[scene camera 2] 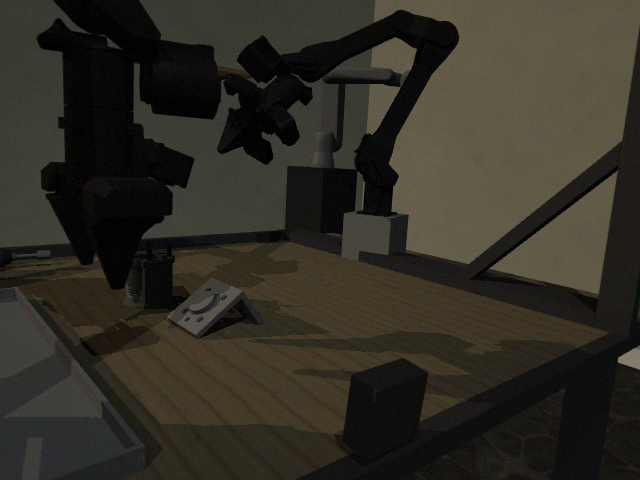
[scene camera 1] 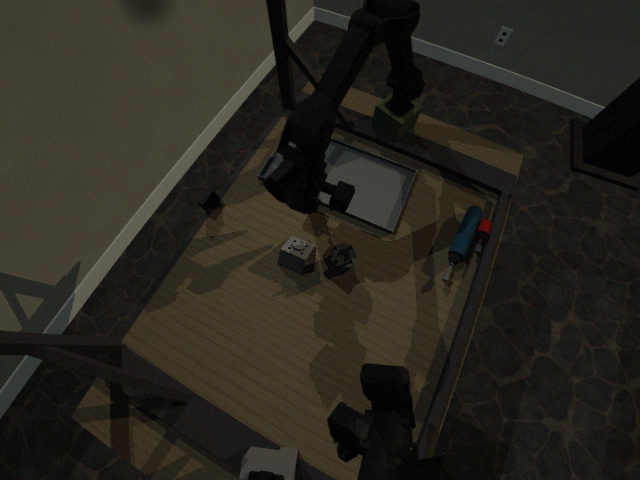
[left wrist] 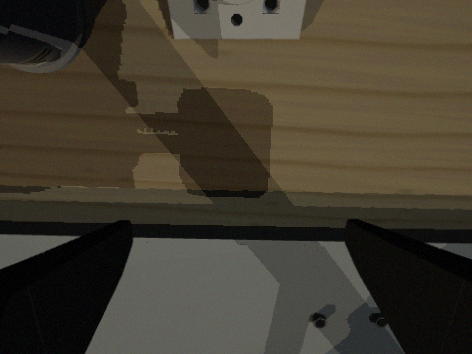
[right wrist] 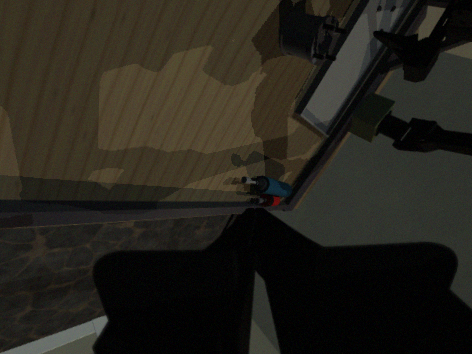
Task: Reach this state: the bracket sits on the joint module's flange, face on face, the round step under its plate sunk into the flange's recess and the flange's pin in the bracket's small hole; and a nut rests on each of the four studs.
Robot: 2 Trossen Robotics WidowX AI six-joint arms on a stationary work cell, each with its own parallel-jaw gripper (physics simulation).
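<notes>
The grey bracket lies on the wooden table with its holed plate tilted up. The dark joint module stands upright right beside it, studs pointing up. My left gripper is open and empty; it hovers over the near edge of the grey tray, as seen in scene camera 2. In the left wrist view, two nuts lie in the tray between the spread fingers, and the bracket shows at the top. My right gripper is shut, empty, raised high and away.
A blue and red screwdriver lies by the table's right rim. A small black block stands at the table's edge. A raised dark rim runs round the table.
</notes>
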